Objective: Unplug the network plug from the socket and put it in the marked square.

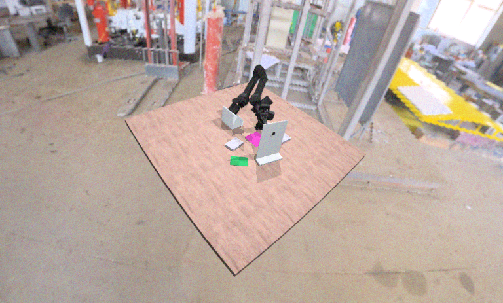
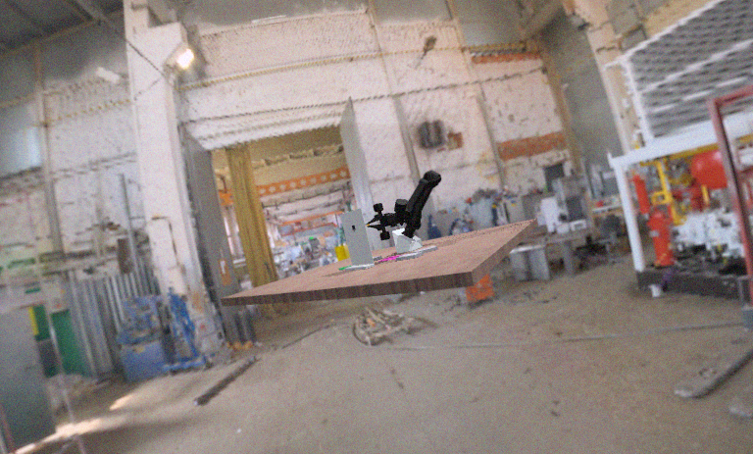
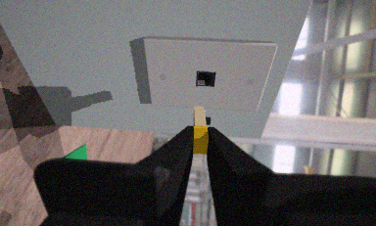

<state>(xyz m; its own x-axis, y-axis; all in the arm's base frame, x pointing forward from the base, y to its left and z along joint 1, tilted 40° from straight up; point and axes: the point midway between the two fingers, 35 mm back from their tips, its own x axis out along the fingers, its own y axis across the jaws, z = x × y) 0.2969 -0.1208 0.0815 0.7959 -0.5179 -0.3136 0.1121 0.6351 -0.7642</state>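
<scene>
The magenta marked square lies 19 cm below my gripper tip, 8 cm behind it and 6 cm to the left of it. The rest, counted from my gripper tip: green patch (19 cm to the right, 19 cm below, 2 cm behind); then yellow plug (right at my gripper tip); then light-grey panel (8 cm ahead, 7 cm below, 3 cm to the right).
</scene>
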